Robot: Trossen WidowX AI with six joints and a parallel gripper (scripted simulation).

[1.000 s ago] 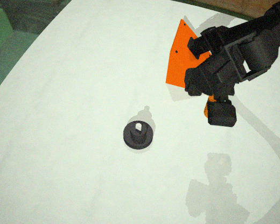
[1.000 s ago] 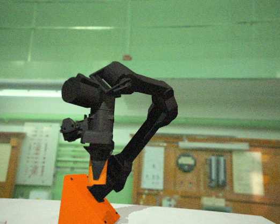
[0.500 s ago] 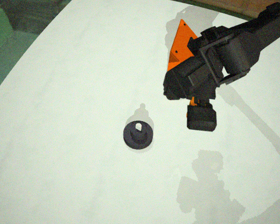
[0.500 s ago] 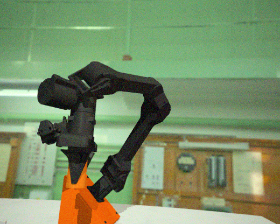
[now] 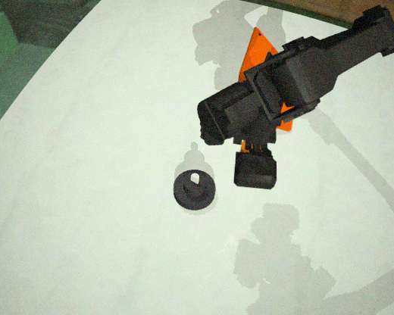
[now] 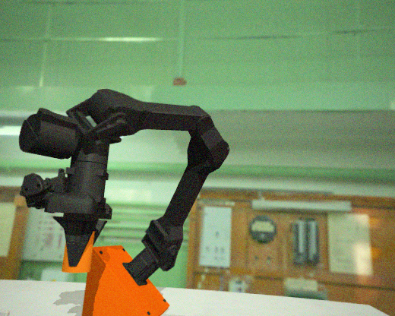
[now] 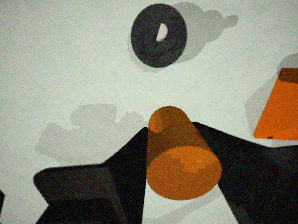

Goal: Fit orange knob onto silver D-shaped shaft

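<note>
Right now my gripper tip is 90 mm to the left of the round pedestal, 90 mm above it and 20 mm short of it. Also, from my gripper tip: orange knob 30 mm above.
</note>
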